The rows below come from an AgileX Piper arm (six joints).
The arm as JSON. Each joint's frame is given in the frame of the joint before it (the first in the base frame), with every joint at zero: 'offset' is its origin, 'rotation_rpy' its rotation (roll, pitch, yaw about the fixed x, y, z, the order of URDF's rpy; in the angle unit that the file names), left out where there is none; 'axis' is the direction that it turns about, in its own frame. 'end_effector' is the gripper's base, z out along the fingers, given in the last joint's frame.
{
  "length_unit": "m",
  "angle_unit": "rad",
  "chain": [
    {
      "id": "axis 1",
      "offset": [
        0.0,
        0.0,
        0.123
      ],
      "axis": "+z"
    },
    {
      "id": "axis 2",
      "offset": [
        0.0,
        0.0,
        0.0
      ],
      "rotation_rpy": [
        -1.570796,
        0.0,
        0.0
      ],
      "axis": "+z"
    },
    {
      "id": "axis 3",
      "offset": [
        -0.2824,
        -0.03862,
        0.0
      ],
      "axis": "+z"
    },
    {
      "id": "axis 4",
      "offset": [
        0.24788,
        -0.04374,
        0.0
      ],
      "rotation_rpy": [
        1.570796,
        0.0,
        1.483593
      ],
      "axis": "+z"
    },
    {
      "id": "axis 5",
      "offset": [
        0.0,
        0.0,
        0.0
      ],
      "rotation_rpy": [
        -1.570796,
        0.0,
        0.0
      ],
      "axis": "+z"
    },
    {
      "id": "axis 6",
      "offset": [
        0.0,
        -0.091,
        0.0
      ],
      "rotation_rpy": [
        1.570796,
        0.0,
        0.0
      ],
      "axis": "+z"
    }
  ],
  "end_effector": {
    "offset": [
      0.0,
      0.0,
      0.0
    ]
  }
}
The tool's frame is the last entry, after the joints.
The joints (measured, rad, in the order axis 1, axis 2, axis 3, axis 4, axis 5, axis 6), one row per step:
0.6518 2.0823 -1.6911 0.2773 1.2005 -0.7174
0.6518 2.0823 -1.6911 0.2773 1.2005 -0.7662
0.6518 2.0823 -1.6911 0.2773 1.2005 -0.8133
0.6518 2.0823 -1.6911 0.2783 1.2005 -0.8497
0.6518 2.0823 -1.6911 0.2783 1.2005 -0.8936
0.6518 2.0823 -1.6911 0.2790 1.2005 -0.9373
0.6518 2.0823 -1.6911 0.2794 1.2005 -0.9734
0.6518 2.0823 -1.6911 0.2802 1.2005 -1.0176
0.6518 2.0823 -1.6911 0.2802 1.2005 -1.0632
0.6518 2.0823 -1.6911 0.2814 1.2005 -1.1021
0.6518 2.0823 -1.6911 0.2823 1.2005 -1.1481
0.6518 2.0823 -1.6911 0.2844 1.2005 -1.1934
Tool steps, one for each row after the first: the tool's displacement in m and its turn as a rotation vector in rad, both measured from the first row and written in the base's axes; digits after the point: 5 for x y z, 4 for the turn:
0.00000 0.00000 0.00000 0.0046 -0.0122 0.0470
0.00000 0.00000 0.00000 0.0090 -0.0239 0.0924
-0.00004 0.00007 0.00002 0.0132 -0.0325 0.1272
-0.00004 0.00007 0.00002 0.0173 -0.0435 0.1695
-0.00007 0.00012 0.00004 0.0220 -0.0540 0.2114
-0.00009 0.00015 0.00005 0.0257 -0.0629 0.2460
-0.00013 0.00020 0.00006 0.0305 -0.0736 0.2884
-0.00013 0.00020 0.00006 0.0348 -0.0850 0.3323
-0.00018 0.00028 0.00009 0.0395 -0.0942 0.3694
-0.00022 0.00035 0.00011 0.0446 -0.1054 0.4134
-0.00031 0.00049 0.00016 0.0507 -0.1160 0.4562

